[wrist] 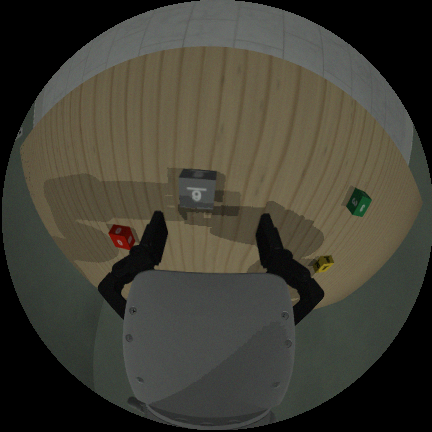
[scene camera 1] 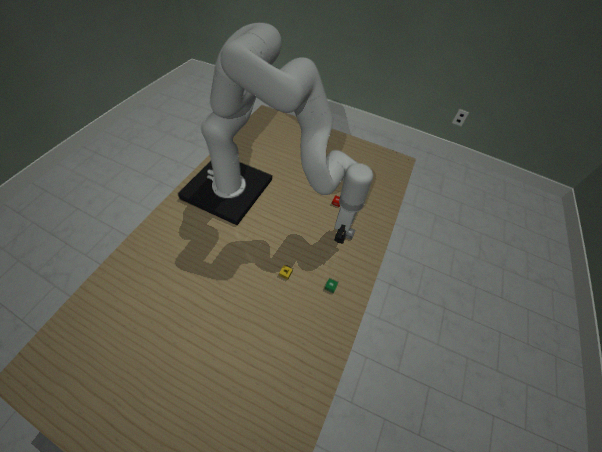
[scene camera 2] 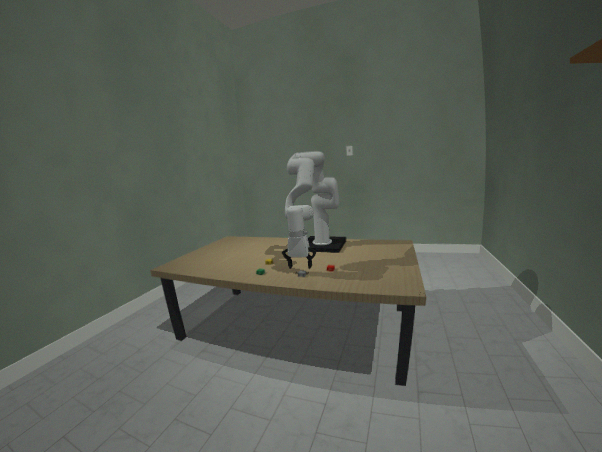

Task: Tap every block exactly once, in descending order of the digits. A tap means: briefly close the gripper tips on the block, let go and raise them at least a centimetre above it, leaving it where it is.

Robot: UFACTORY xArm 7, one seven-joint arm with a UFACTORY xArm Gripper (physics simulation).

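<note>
My gripper (scene camera 1: 340,240) (scene camera 2: 300,266) (wrist: 211,222) is open and empty, pointing down above the table beside the grey block (scene camera 1: 351,233) (scene camera 2: 302,273) (wrist: 198,194). In the wrist view this block lies ahead of the fingertips, left of their middle; its face shows a 9-like digit with a bar above it, possibly an underlined 6 upside down. The red block (scene camera 1: 336,201) (scene camera 2: 330,268) (wrist: 121,237) shows 0 and lies left of the left finger. The green block (scene camera 1: 331,285) (scene camera 2: 260,271) (wrist: 359,202) shows 3, at the right. The yellow block (scene camera 1: 286,272) (scene camera 2: 269,261) (wrist: 323,264) has an unclear digit.
The blocks rest apart on the wooden table (scene camera 1: 200,350) (scene camera 2: 225,277) (wrist: 225,100). The arm stands on a black base plate (scene camera 1: 200,196) (scene camera 2: 340,243). The table edge runs beyond the grey and green blocks. The arm's shadow crosses the table.
</note>
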